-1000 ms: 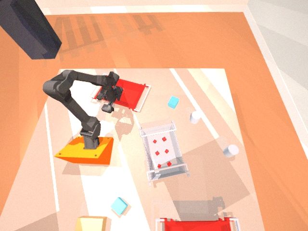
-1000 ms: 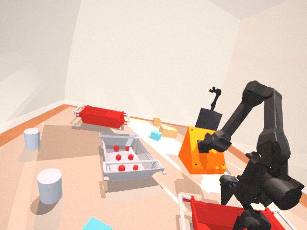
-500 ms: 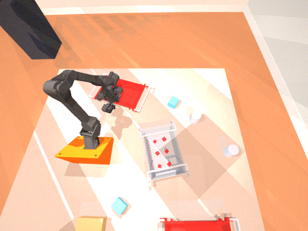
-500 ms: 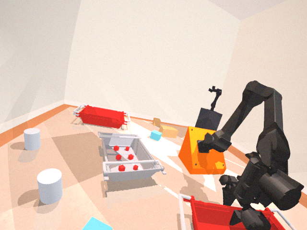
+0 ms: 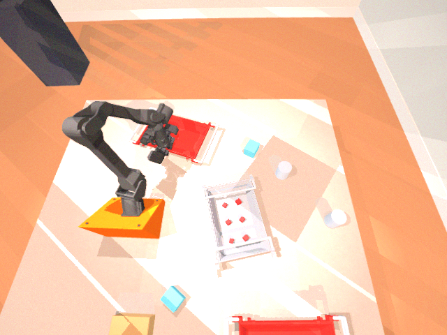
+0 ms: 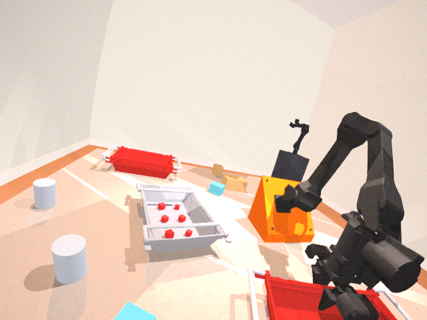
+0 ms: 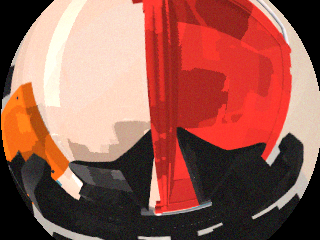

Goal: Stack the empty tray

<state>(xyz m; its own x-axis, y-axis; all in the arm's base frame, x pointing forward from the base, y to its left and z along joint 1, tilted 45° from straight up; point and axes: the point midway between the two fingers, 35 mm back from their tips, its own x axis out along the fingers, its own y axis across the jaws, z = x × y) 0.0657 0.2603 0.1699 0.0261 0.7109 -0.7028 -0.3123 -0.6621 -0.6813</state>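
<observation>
Now: gripper tip 80 mm to the right of the red tray, 30 mm below it and 30 mm short of it. From my gripper tip the other things lie so: cream box: 670 mm to the right, 30 mm behind, 20 mm above.
</observation>
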